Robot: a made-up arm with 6 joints.
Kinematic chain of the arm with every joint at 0, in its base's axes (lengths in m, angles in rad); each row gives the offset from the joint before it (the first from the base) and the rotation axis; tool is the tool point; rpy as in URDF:
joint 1: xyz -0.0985 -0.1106 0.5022 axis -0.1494 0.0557 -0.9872
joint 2: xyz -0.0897 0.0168 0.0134 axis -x
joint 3: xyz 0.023 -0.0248 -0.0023 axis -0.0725 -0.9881 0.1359
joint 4: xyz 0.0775 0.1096 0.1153 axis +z
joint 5: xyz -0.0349 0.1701 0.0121 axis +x
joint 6: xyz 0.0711 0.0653 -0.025 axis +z
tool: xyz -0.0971 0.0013 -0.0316 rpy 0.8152 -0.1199 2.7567
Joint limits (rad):
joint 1: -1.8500..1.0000
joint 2: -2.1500..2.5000
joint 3: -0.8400..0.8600
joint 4: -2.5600..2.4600
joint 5: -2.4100..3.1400
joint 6: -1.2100..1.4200
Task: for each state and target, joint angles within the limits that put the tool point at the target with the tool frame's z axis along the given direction. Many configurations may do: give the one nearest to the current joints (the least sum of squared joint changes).
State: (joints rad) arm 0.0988 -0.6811 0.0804 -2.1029 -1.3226 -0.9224
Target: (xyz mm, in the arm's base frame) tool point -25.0 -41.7 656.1 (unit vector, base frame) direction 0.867 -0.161 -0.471
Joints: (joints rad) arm -0.3464 -0.9231 0.4059 -1.5488 -1.6298 -0.8184
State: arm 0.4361 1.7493 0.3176 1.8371 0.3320 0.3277
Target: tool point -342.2 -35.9 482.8 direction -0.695 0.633 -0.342
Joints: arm 0.3364 1.6504 0.5632 1.4633 0.2178 0.1168
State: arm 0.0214 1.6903 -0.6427 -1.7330 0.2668 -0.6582
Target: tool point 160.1 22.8 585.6 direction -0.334 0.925 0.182
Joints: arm -0.2338 2.0652 -0.2420 -2.2617 0.2832 -0.5463
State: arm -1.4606 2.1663 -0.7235 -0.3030 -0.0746 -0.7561
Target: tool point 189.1 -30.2 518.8 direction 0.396 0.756 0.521
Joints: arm -1.2489 2.5000 -0.8374 -1.1380 -0.3453 -0.1337
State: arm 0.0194 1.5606 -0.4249 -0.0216 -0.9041 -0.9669
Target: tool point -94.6 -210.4 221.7 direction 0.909 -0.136 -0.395
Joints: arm 0.1388 1.7403 -0.5089 -0.0443 -0.8440 -1.1201
